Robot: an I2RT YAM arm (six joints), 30 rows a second.
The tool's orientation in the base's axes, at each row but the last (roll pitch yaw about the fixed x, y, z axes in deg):
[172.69 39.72 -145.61]
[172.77 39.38 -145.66]
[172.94 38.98 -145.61]
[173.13 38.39 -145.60]
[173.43 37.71 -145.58]
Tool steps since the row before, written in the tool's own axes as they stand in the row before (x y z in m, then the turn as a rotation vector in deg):
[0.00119 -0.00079 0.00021 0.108 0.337 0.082]
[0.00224 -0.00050 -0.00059 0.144 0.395 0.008]
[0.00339 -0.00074 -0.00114 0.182 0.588 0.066]
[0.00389 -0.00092 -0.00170 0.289 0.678 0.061]
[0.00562 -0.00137 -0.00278 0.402 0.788 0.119]
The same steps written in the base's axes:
[-0.00016 -0.00103 -0.00100 -0.243 0.251 -0.099]
[-0.00138 -0.00163 -0.00102 -0.335 0.247 -0.059]
[-0.00222 -0.00258 -0.00132 -0.454 0.406 -0.109]
[-0.00269 -0.00320 -0.00118 -0.582 0.426 -0.163]
[-0.00403 -0.00480 -0.00138 -0.698 0.487 -0.268]

